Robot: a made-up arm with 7 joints.
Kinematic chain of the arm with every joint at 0, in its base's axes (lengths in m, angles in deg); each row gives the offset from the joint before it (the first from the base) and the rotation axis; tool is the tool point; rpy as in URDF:
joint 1: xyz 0 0 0.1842 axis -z
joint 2: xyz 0 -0.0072 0.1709 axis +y
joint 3: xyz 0 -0.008 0.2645 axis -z
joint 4: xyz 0 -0.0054 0.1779 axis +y
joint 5: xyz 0 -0.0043 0.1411 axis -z
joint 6: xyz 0 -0.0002 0.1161 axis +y
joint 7: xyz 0 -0.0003 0.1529 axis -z
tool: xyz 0 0 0 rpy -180 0 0
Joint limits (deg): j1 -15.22..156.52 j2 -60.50..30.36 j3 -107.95..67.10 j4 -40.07..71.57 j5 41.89..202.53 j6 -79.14..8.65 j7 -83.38..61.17
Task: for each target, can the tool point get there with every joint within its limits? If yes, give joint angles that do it. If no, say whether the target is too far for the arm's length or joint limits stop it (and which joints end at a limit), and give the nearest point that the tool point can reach.
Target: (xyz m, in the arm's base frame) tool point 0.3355 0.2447 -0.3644
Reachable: no: joint limits stop it (at a limit: joint 2, joint 3, joint 4, joint 6) | nearest point 0.4337 0.3163 0.4040 | short by 0.778 m
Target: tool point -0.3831 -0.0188 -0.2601
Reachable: no: joint limits stop it (at a limit: joint 1, joint 2, joint 3, joint 4, joint 6) | nearest point -0.5316 0.0999 0.4035 | short by 0.690 m
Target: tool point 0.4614 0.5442 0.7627
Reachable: yes | joints 118.91 -52.07 48.18 -26.22 73.60 -13.01 20.02
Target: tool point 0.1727 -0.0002 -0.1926
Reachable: no: joint limits stop it (at a limit: joint 2, joint 3, joint 4, joint 6) | nearest point 0.5183 -0.0006 0.4105 | short by 0.695 m
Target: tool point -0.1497 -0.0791 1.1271
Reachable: yes | joints 58.09 -19.23 34.17 42.85 125.86 -8.70 -39.51
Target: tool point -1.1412 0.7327 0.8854
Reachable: no: too far | nearest point -0.6529 0.4192 0.6986 | short by 0.610 m
